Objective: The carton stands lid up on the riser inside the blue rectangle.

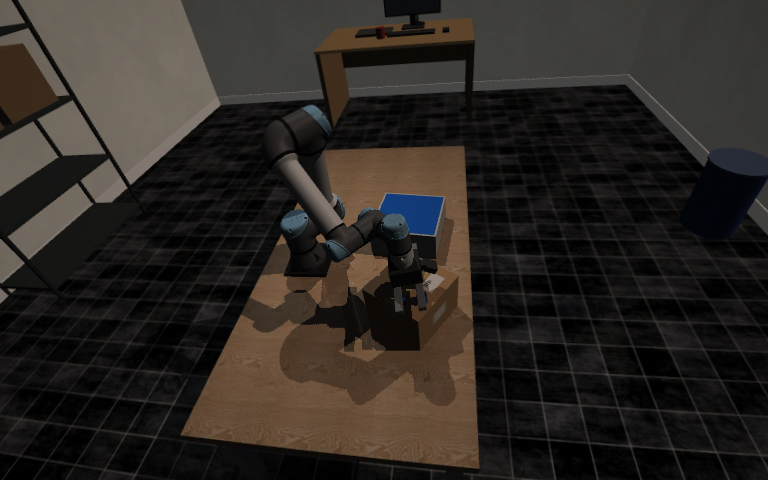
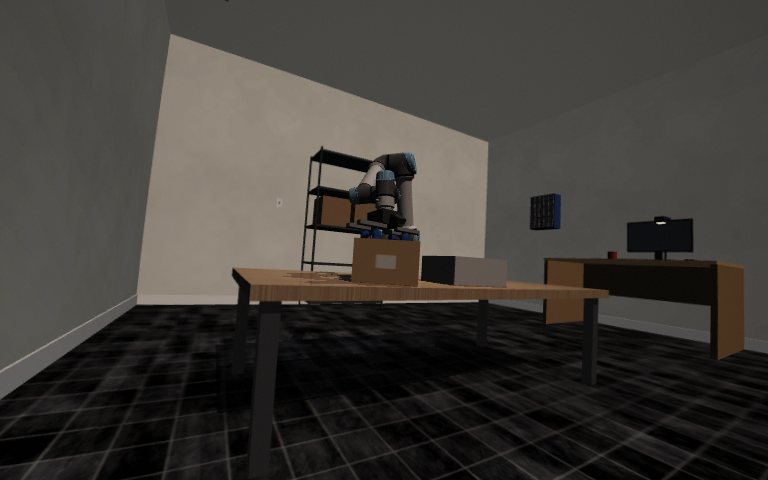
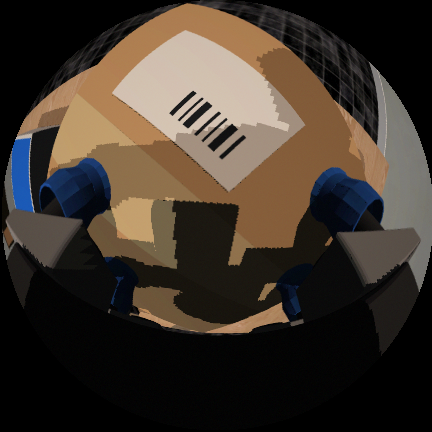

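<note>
The brown carton stands on the wooden table, its barcode label facing up. It sits just in front of the riser, whose top carries the blue rectangle; the two are apart. My gripper sits on the carton's top face, with the blue suction cups pressed against it. The carton's bottom rests on the table.
The arm's base stands on the table to the left of the riser. A desk with a monitor stands at the far wall. A black shelf rack with boxes stands behind the table.
</note>
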